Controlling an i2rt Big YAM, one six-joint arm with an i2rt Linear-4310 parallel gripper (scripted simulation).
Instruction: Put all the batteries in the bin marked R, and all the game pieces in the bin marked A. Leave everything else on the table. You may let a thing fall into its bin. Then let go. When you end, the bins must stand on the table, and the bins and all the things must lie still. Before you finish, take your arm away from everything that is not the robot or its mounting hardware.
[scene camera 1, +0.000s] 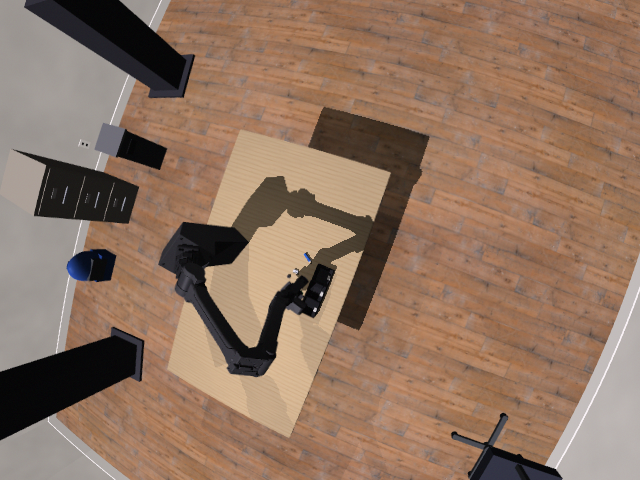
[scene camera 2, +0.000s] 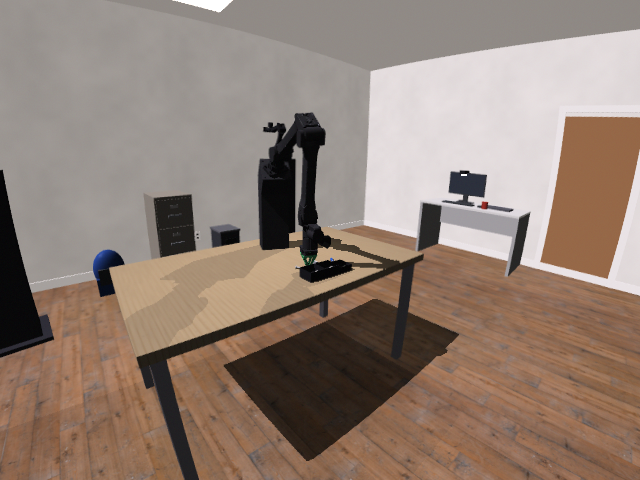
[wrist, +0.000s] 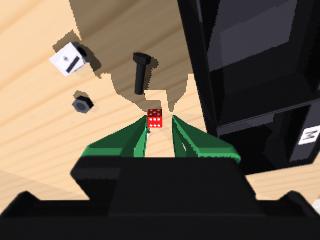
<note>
In view: the gripper (wrist: 159, 119) and a black divided bin (scene camera 1: 322, 275).
The black divided bin also shows in scene camera 2 (scene camera 2: 321, 270) and in the wrist view (wrist: 246, 67).
</note>
